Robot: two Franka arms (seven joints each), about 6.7 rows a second.
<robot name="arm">
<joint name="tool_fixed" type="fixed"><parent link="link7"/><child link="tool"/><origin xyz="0 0 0.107" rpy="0 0 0"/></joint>
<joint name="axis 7" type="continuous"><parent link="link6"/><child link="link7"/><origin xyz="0.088 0 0" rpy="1.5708 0 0"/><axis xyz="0 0 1"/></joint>
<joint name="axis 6" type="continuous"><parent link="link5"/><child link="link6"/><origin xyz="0 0 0" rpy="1.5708 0 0"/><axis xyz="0 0 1"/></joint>
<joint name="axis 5" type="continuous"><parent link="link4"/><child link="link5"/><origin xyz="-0.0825 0.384 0" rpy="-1.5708 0 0"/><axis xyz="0 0 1"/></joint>
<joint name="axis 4" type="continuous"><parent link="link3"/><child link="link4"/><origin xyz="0.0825 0 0" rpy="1.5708 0 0"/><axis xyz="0 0 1"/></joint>
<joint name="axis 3" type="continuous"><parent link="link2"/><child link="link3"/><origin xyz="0 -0.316 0" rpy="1.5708 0 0"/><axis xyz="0 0 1"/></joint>
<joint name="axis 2" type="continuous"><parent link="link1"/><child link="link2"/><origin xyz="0 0 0" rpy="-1.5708 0 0"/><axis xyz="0 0 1"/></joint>
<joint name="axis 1" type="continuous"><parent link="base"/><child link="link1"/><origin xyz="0 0 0.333" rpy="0 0 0"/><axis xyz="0 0 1"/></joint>
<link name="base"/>
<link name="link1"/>
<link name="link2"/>
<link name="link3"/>
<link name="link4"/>
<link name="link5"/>
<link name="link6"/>
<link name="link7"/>
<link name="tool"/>
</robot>
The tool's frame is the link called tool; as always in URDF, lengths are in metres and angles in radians. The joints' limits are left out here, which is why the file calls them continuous.
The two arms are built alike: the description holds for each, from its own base.
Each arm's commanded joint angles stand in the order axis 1, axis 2, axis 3, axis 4, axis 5, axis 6, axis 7.
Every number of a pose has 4 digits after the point. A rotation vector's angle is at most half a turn.
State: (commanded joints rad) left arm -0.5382 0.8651 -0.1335 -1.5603 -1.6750 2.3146 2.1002; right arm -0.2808 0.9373 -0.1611 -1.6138 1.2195 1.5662 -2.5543
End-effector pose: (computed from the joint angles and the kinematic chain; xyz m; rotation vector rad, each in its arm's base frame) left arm 0.5458 -0.4413 0.1435 1.6065 -1.2803 0.8039; right arm 0.5882 -0.1588 0.0800 -1.5286 -1.3422 -1.0499
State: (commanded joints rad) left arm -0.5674 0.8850 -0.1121 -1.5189 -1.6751 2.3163 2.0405; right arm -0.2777 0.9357 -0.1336 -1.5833 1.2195 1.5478 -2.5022
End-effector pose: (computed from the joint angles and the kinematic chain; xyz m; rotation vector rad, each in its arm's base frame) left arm 0.5495 -0.4518 0.1449 1.6252 -1.2528 0.7829; right arm 0.6028 -0.1429 0.0919 -1.4991 -1.3215 -1.0406
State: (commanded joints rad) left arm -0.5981 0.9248 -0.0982 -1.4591 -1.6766 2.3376 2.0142; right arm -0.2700 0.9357 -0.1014 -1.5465 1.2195 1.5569 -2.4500
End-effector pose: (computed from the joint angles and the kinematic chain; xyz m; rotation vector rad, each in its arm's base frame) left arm 0.5526 -0.4658 0.1398 1.6388 -1.2538 0.7849; right arm 0.6209 -0.1249 0.1039 -1.4877 -1.3182 -1.0308
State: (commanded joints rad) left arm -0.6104 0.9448 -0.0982 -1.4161 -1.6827 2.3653 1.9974; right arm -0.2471 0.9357 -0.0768 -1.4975 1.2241 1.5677 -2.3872
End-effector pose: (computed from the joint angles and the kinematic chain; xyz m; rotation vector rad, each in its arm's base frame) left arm 0.5576 -0.4748 0.1427 1.6533 -1.2440 0.8043; right arm 0.6434 -0.1020 0.1209 -1.4788 -1.3227 -1.0165
